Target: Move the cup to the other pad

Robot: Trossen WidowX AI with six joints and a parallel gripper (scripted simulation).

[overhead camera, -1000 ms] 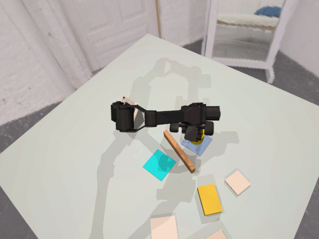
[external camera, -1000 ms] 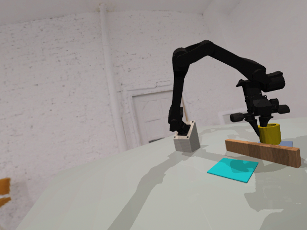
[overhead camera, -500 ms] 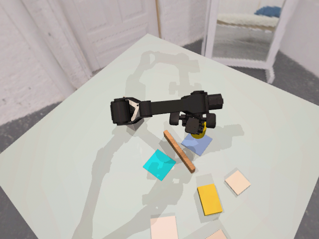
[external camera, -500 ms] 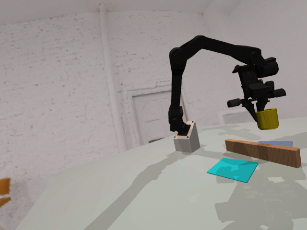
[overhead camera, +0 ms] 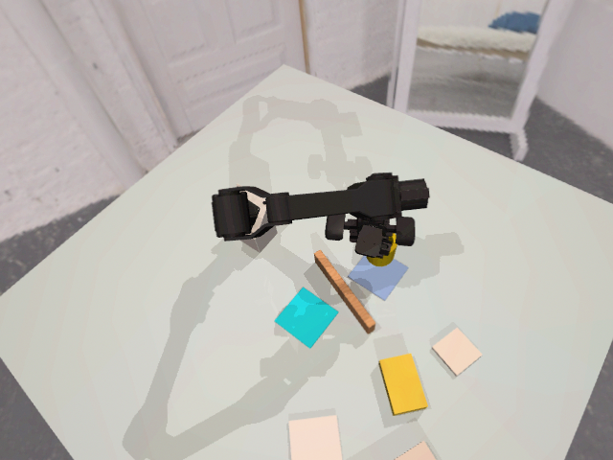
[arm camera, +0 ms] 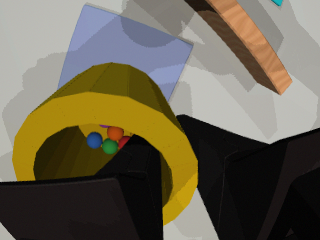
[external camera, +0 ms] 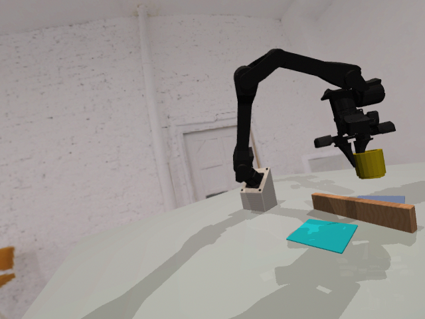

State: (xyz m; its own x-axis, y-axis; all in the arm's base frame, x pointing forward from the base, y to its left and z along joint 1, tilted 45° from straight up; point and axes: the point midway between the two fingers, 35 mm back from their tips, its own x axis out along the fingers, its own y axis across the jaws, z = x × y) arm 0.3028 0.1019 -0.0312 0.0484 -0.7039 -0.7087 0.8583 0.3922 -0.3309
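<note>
Now: gripper tip 19 cm to the left of the cyan pad, 11 cm above it and 4 cm past it. Also, from my gripper tip: wooden bar 9 cm to the right, 9 cm below, 1 cm behind; blue-grey pad 11 cm below, 3 cm ahead, 1 cm to the left; yellow cup 2 cm to the left, 2 cm ahead.
</note>
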